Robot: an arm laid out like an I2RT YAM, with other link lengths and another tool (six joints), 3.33 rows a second.
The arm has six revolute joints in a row. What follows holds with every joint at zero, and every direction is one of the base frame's.
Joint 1 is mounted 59.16 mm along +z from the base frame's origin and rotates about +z.
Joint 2 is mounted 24 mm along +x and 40.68 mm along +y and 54.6 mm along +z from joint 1 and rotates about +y.
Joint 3 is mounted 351.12 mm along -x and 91.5 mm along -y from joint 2 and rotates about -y.
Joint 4 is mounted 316.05 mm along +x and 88.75 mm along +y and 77.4 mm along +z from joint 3 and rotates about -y.
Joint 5 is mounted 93.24 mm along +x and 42.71 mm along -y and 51.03 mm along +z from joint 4 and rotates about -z.
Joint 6 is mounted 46.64 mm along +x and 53.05 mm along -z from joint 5 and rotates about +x.
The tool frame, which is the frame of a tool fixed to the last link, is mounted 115 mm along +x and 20 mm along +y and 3 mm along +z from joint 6; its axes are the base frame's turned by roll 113, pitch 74.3 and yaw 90 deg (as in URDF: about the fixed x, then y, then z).
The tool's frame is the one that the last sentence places.
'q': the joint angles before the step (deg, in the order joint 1, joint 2, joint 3, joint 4, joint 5, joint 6). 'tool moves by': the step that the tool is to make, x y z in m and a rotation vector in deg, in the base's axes. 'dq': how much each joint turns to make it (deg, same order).
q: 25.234 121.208 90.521 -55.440 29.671 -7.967
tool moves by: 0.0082 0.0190 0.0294 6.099 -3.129 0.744
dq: 0.263 -2.718 1.425 1.299 -4.197 0.001
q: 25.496 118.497 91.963 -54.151 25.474 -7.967
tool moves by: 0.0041 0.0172 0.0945 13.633 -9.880 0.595
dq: -0.915 -10.380 -0.192 4.215 -8.238 0.943
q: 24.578 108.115 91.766 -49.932 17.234 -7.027
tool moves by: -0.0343 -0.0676 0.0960 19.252 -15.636 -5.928
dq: -9.330 -21.633 -16.358 15.205 -12.347 4.482
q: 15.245 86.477 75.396 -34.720 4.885 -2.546
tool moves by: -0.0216 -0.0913 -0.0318 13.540 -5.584 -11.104
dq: -13.600 -9.630 -18.925 16.857 -10.211 7.690
